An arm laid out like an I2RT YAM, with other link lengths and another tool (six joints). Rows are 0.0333 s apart.
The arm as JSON. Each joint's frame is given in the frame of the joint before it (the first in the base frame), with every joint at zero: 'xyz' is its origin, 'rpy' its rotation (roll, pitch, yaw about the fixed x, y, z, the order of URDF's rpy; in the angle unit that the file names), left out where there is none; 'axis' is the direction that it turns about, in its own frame. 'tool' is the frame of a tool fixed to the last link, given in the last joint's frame.
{
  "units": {
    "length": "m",
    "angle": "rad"
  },
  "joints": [
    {
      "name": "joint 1",
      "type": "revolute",
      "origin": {
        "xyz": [
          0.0,
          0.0,
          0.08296
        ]
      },
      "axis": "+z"
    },
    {
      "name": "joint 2",
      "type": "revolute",
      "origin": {
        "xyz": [
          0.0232,
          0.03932,
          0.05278
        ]
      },
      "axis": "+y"
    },
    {
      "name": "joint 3",
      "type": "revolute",
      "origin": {
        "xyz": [
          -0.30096,
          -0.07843,
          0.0
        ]
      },
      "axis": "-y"
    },
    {
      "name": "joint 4",
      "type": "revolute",
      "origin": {
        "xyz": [
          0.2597,
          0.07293,
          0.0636
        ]
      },
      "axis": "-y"
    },
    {
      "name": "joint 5",
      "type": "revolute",
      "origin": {
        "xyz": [
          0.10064,
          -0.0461,
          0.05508
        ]
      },
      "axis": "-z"
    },
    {
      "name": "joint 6",
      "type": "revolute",
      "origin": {
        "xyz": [
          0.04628,
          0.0,
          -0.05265
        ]
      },
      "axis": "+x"
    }
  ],
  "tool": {
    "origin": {
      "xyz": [
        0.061,
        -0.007,
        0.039
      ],
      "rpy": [
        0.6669,
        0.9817,
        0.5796
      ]
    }
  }
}
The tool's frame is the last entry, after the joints.
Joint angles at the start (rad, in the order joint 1, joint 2, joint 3, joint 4, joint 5, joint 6):
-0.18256, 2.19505, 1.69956, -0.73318, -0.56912, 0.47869
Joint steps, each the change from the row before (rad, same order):
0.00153, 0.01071, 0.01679, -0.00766, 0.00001, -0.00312
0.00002, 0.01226, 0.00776, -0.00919, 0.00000, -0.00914
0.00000, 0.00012, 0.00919, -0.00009, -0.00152, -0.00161
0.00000, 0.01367, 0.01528, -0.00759, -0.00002, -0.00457
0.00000, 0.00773, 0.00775, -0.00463, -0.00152, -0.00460
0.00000, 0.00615, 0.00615, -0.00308, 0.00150, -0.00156
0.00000, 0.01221, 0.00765, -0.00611, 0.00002, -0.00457
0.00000, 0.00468, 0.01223, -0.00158, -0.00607, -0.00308
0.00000, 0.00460, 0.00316, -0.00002, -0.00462, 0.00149
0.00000, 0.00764, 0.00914, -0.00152, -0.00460, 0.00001
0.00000, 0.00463, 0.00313, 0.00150, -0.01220, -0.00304
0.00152, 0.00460, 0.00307, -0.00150, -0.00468, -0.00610
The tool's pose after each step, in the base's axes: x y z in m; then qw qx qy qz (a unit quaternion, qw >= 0). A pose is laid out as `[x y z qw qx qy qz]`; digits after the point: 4 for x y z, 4 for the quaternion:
[0.5563 -0.0762 0.1311 0.2684 0.4780 0.8107 0.2055]
[0.5567 -0.0760 0.1266 0.2642 0.4759 0.8137 0.2040]
[0.5589 -0.0762 0.1299 0.2682 0.4740 0.8129 0.2062]
[0.5613 -0.0765 0.1274 0.2665 0.4728 0.8143 0.2056]
[0.5624 -0.0764 0.1257 0.2651 0.4714 0.8155 0.2059]
[0.5632 -0.0767 0.1242 0.2643 0.4712 0.8162 0.2048]
[0.5639 -0.0767 0.1198 0.2605 0.4706 0.8181 0.2035]
[0.5667 -0.0765 0.1217 0.2626 0.4684 0.8177 0.2075]
[0.5674 -0.0761 0.1204 0.2608 0.4691 0.8174 0.2093]
[0.5692 -0.0760 0.1195 0.2600 0.4690 0.8172 0.2114]
[0.5703 -0.0749 0.1188 0.2584 0.4674 0.8170 0.2172]
[0.5710 -0.0734 0.1175 0.2573 0.4645 0.8184 0.2196]

